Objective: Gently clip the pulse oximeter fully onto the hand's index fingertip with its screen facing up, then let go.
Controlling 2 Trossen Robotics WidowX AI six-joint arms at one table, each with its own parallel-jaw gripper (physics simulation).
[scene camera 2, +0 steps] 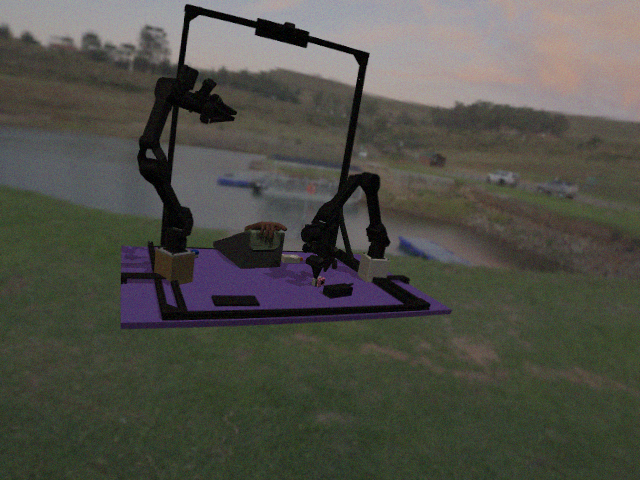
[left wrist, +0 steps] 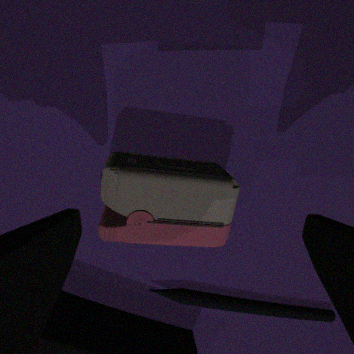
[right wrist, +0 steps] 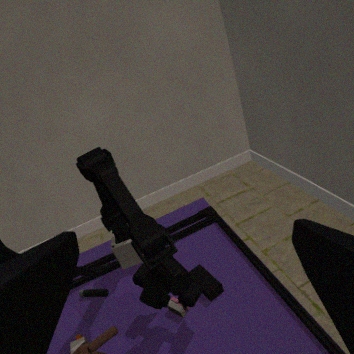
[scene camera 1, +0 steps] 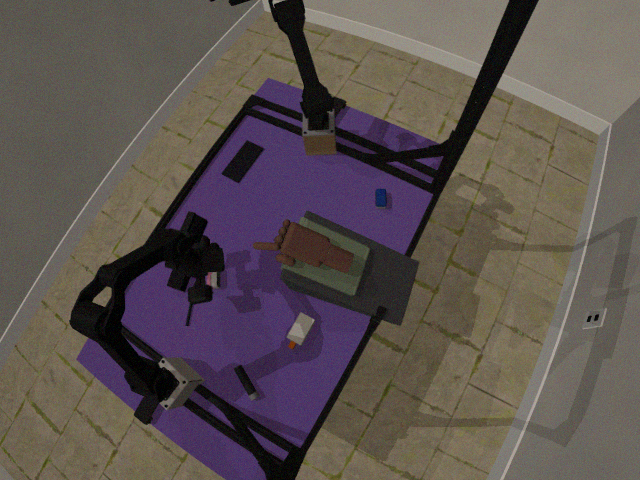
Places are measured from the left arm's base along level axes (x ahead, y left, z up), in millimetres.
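Where they show: left gripper, fingertip midpoint: (scene camera 2: 320,275) (left wrist: 194,223) (right wrist: 172,300) (scene camera 1: 210,279); right gripper, fingertip midpoint: (scene camera 2: 235,116) (right wrist: 186,236) (scene camera 1: 219,1); left arm's base, origin of the base link: (scene camera 2: 375,256) (right wrist: 123,235) (scene camera 1: 164,383); right arm's base, origin of the base link: (scene camera 2: 175,250) (scene camera 1: 318,121).
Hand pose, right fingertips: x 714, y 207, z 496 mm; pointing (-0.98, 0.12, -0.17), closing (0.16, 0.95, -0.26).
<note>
Things, the pixels of their top centre, and the offset from my right fingertips.
- white-and-pink pulse oximeter, middle of its top: (left wrist: 169,214) (scene camera 1: 211,277) (right wrist: 175,303) (scene camera 2: 319,277) 418 mm back, 93 mm right, 569 mm down
- dark pen, middle of its top: (left wrist: 255,311) (scene camera 1: 190,302) 519 mm back, 79 mm right, 592 mm down
- black box, middle of its top: (right wrist: 203,277) (scene camera 1: 179,270) (scene camera 2: 338,286) 466 mm back, 5 mm left, 566 mm down
- white bottle, middle of its top: (scene camera 1: 298,331) (right wrist: 77,348) (scene camera 2: 292,255) 386 mm back, 394 mm right, 573 mm down
- black cylinder, middle of its top: (scene camera 1: 244,383) (right wrist: 91,290) 588 mm back, 361 mm right, 574 mm down
- blue block, middle of its top: (scene camera 1: 381,196) 77 mm ahead, 355 mm right, 569 mm down
- black slab, middle of its top: (scene camera 2: 235,299) (scene camera 1: 242,160) 58 mm back, 105 mm left, 593 mm down
The white-and-pink pulse oximeter (scene camera 1: 212,279) (scene camera 2: 318,282) (left wrist: 170,200) (right wrist: 176,306) lies on the purple mat, apparently on its side, its dark face toward the top of the left wrist view. My left gripper (scene camera 2: 316,275) (left wrist: 194,223) is open just above it; in the left wrist view the oximeter shows between the fingers, nearer the left one. The brown hand (scene camera 1: 310,242) (scene camera 2: 266,227) rests on a green pad, its index finger (scene camera 1: 265,246) (right wrist: 102,339) pointing left in scene camera 1, with no oximeter on it. My right gripper (scene camera 2: 235,114) (right wrist: 186,236) is open and empty, raised high.
A dark pen (scene camera 1: 189,313) (left wrist: 250,302) and a black box (scene camera 2: 337,290) (left wrist: 120,320) lie close to the oximeter. A grey wedge stand (scene camera 1: 390,279) (scene camera 2: 237,248) carries the pad. A white bottle (scene camera 1: 301,329), black cylinder (scene camera 1: 245,382), blue block (scene camera 1: 381,197) and black slab (scene camera 1: 242,161) lie farther off.
</note>
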